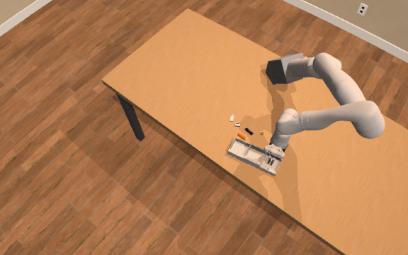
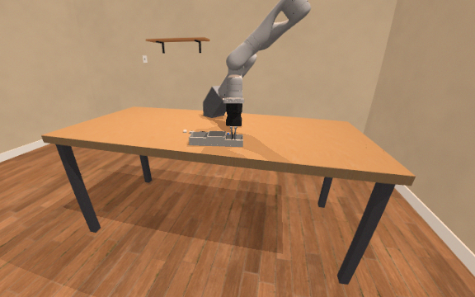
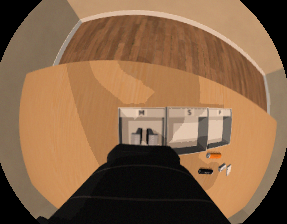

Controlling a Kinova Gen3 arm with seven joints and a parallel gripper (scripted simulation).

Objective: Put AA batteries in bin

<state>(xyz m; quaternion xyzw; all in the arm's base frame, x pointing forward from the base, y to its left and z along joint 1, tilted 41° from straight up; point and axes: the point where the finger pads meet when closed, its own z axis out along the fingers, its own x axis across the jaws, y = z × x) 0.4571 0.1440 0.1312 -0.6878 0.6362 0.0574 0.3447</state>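
Right now the blue battery is 80 mm behind my hand, 50 mm to the right of it and 30 mm below it. From my hand the other things lie so: grey three-compartment bin tray: 80 mm to the right, 30 mm ahead, 10 mm below; then tiny yellowish thing: 130 mm to the right, 110 mm behind, 30 mm below; then orange battery: 190 mm to the right, 30 mm below, 30 mm behind.
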